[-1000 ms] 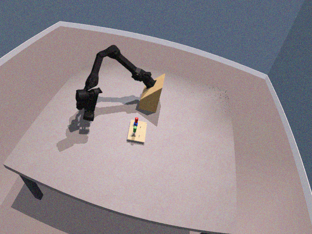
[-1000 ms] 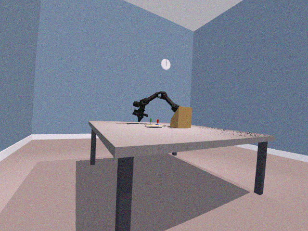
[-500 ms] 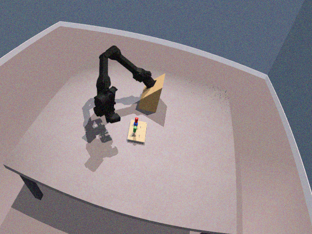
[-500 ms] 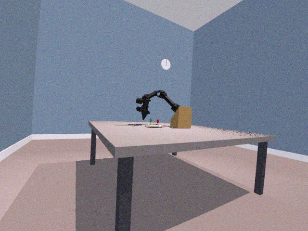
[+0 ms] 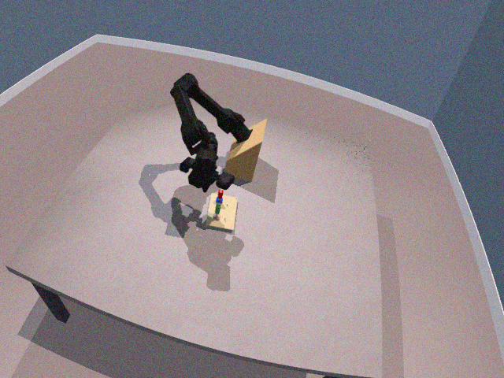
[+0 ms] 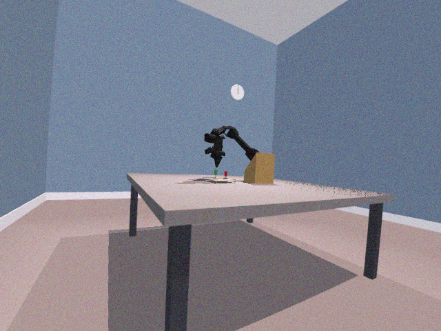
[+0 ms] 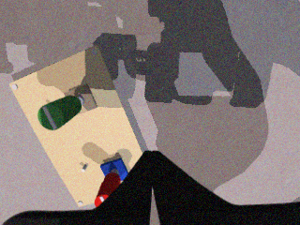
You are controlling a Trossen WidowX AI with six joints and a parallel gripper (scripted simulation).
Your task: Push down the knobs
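The red knob is 5 cm behind my gripper tip, 4 cm to the left of it and 4 cm below it. From my gripper tip the other things lie so: green knob: 6 cm to the left, 3 cm below, 3 cm ahead.
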